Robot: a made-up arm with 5 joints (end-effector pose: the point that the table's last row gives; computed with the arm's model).
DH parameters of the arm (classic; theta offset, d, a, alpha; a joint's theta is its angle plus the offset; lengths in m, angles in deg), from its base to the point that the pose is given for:
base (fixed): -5.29 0 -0.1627 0
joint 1: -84.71 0.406 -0.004 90
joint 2: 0 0.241 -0.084 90
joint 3: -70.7 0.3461 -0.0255 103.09
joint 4: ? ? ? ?
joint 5: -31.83 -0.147 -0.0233 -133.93
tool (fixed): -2.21 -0.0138 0 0
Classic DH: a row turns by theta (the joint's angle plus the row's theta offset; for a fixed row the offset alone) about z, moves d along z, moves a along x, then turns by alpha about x.
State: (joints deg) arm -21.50 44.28 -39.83 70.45 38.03
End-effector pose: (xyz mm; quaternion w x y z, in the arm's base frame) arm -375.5 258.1 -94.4 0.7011 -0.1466 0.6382 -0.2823
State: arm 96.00 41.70 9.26 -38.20 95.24
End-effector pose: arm -357.8 -119.3 18.2 0.6447 0.5196 -0.5270 0.1918
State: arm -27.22 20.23 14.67 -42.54 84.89
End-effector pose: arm -93.9 349.8 118.4 0.4704 -0.1219 -0.6537 -0.5801
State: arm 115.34 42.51 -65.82 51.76 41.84
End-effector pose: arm -94.7 -445.3 -19.3 0.3424 -0.6272 0.0079 0.6995
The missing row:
joint 4: 5.56 0.2869 0.0448 -122.93
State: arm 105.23 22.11 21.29 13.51 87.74
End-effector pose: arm -396.0 -24.1 119.1 0.9458 0.1984 -0.1956 0.1668
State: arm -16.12 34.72 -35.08 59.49 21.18
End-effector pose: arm -341.2 311.6 -39.8 0.7609 -0.0146 0.6336 -0.1387
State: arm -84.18 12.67 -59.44 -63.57 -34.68
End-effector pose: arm -7.9 569.2 174.0 0.9965 -0.0780 -0.0189 0.0243
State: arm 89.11 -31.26 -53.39 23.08 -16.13
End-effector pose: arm -585.9 -357.0 455.2 0.0203 0.0278 -0.4498 -0.8925
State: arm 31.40 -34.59 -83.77 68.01 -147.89
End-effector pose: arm -830.9 130.9 351.7 0.8268 0.2309 -0.4150 -0.3015
